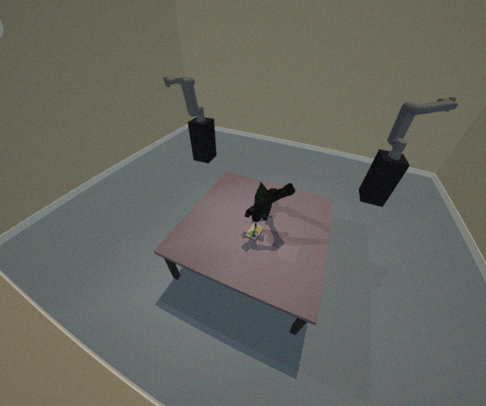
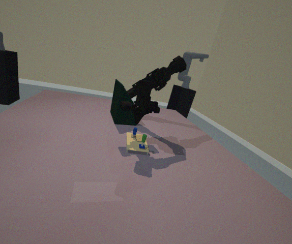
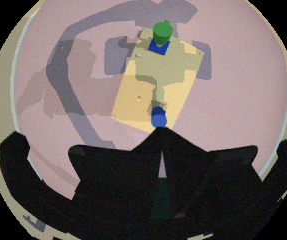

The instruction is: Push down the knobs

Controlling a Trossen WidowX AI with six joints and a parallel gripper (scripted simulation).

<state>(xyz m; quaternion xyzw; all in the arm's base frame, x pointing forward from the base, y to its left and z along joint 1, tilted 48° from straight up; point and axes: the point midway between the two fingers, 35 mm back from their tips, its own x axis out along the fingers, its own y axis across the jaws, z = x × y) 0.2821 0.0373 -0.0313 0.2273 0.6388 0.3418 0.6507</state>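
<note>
Now: gripper tip 4 cm above the blue knob.
</note>
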